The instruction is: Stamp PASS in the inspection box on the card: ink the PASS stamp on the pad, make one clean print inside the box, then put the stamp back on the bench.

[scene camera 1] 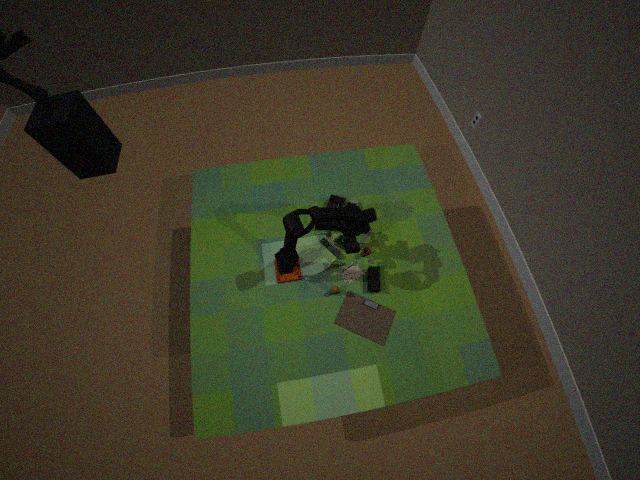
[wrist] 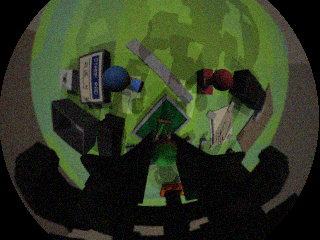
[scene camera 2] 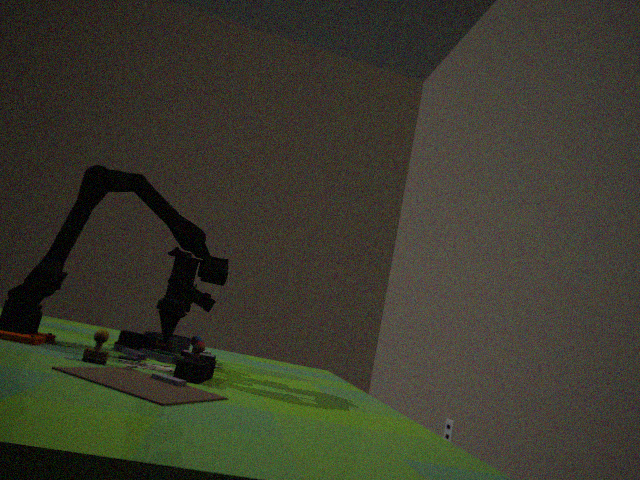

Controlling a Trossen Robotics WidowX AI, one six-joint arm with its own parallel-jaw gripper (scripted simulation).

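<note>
My gripper (scene camera 2: 166, 340) is visible to me, and the wrist view gives me my gripper (wrist: 162, 135) again. A brown clipboard (scene camera 2: 159, 388) is here too; scene camera 1 shows me the brown clipboard (scene camera 1: 360, 315), and so does the wrist view, with the clipboard (wrist: 248, 135). I also see a black box (scene camera 2: 196, 370), and again the black box (wrist: 245, 87). Then there are a red-knobbed stamp (wrist: 206, 79), a blue-knobbed stamp (wrist: 116, 79) and a grey strip (wrist: 144, 53).
</note>
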